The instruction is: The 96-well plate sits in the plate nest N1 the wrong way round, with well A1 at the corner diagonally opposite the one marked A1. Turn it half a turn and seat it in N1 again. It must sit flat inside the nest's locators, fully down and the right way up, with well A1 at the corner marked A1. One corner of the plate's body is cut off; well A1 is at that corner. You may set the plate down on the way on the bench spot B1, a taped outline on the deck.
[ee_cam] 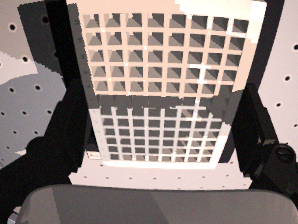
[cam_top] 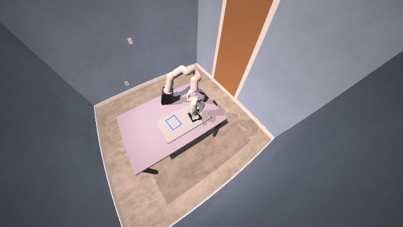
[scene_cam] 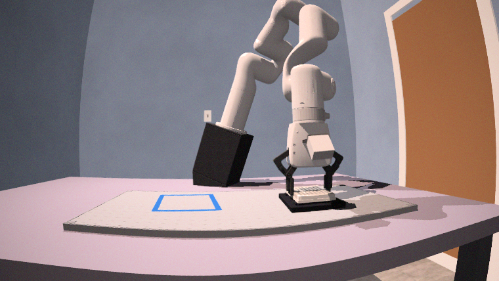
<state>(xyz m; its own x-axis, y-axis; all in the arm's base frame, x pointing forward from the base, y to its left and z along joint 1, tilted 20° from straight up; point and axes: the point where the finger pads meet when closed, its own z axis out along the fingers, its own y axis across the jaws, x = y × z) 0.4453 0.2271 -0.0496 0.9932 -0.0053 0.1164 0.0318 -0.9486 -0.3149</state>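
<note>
Now: the white 96-well plate 1 cm below my hand. From my hand the other things lie so: black plate nest N1: 3 cm below.
</note>
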